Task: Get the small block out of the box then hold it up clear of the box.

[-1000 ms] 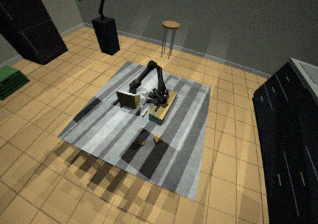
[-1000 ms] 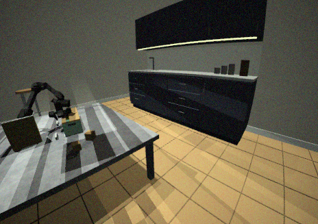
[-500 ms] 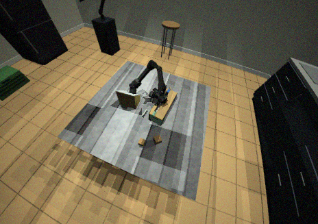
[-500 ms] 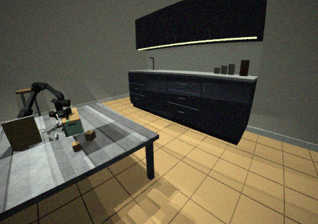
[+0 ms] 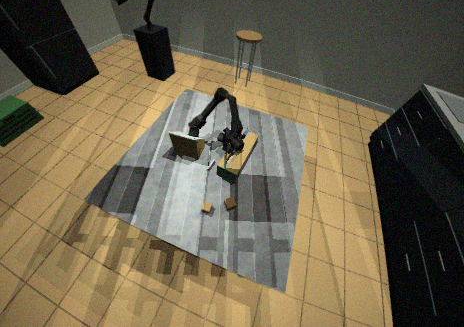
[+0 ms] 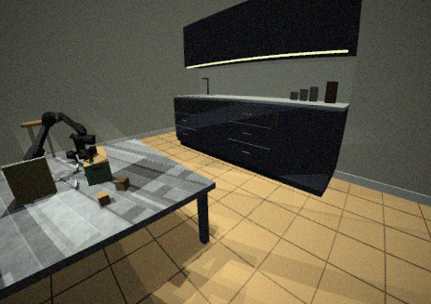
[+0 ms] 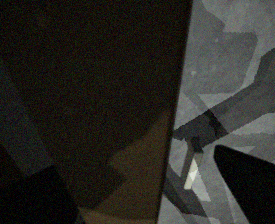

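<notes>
Right now the box is 3 cm to the right of my gripper tip, 3 cm ahead of it and 2 cm below it.
</notes>
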